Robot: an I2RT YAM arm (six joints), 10 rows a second.
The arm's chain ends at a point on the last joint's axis. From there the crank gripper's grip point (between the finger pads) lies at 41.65 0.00 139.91 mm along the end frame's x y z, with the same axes.
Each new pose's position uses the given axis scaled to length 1; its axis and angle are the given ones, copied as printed.
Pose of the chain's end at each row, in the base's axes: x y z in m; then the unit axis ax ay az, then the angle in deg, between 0 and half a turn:
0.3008 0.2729 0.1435 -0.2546 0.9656 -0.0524 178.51
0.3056 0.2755 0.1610 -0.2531 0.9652 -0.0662 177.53
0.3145 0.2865 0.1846 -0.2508 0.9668 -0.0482 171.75
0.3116 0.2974 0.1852 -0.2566 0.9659 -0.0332 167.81
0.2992 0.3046 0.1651 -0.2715 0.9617 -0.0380 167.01
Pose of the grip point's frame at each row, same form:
0.2718 0.2391 0.0045 -0.2546 0.9656 -0.0524 178.51
0.2798 0.2387 0.0221 -0.2531 0.9652 -0.0662 177.53
0.3013 0.2582 0.0420 -0.2508 0.9668 -0.0482 171.75
0.3072 0.2754 0.0410 -0.2566 0.9659 -0.0332 167.81
0.2978 0.2812 0.0210 -0.2715 0.9617 -0.0380 167.01

